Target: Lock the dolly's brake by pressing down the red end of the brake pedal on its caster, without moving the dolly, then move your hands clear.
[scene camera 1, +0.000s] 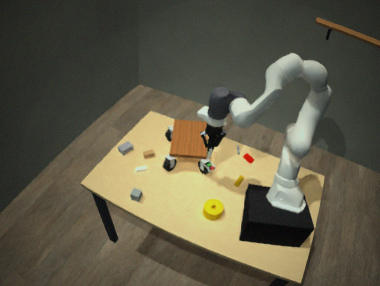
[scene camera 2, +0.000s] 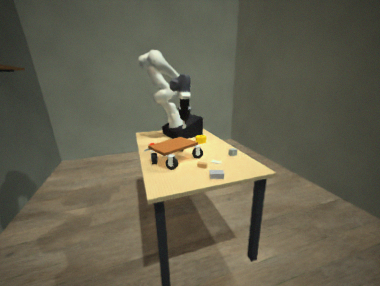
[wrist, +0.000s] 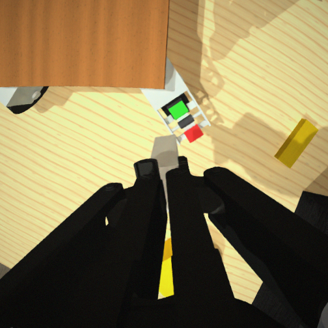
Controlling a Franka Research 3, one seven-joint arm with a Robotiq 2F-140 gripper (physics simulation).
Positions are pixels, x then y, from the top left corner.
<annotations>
A dolly shows in scene camera 1 [186, 141], in scene camera 2 and in the wrist view. The same spot on the dolly: [wrist: 50, 50] is [scene camera 2: 186, 140].
</annotations>
